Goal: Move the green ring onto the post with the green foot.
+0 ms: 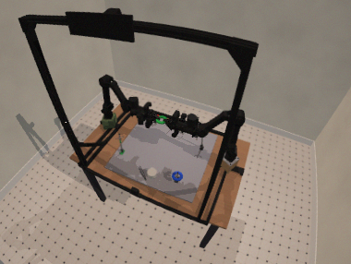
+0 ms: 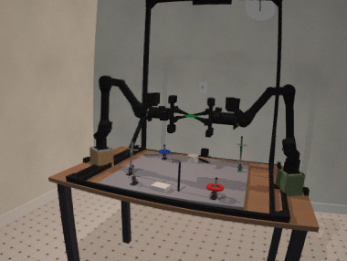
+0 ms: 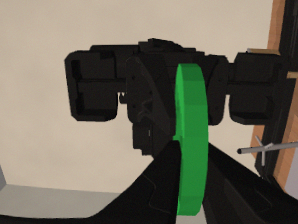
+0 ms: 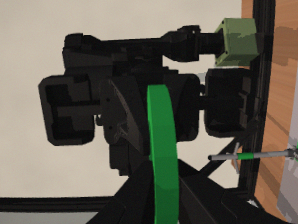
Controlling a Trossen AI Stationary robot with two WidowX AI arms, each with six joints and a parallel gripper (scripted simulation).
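The green ring lies 5 cm to the right of my left hand. Round my left hand: white block (25 cm ahead, 10 cm to the right, 29 cm below); blue ring (19 cm behind, 24 cm to the right, 25 cm below); grey post (14 cm behind, 21 cm to the left, 19 cm below).
My right gripper is now 5 cm to the right of the green ring. From my right hand the other things lie so: white block: 25 cm ahead, 1 cm to the right, 29 cm below; then blue ring: 19 cm behind, 15 cm to the right, 25 cm below; then grey post: 14 cm behind, 30 cm to the left, 19 cm below.
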